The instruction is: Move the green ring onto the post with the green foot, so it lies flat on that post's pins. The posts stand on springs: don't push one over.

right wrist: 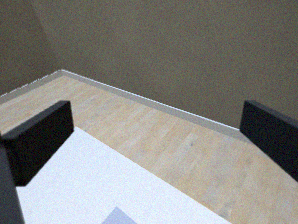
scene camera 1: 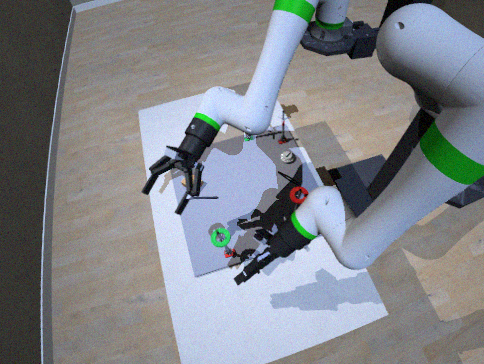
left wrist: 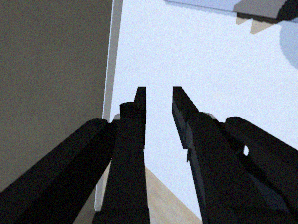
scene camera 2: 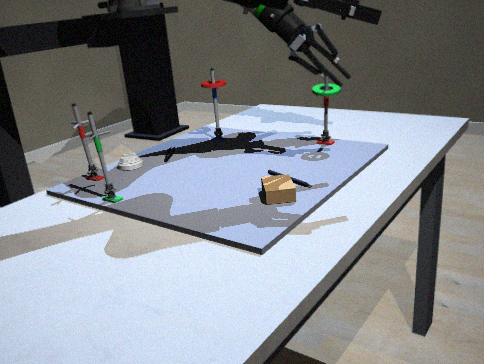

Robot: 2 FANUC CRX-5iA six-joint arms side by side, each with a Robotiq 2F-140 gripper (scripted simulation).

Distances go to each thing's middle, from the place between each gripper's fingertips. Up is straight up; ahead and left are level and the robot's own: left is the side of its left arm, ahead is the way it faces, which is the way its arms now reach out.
Right now the wooden block [scene camera 2: 277, 189] is 500 mm to the right of my left hand, 150 mm below it and 70 mm ahead of it.
The wooden block is 100 mm behind my right hand [scene camera 1: 160, 203], 230 mm to the right of it and 320 mm below it.
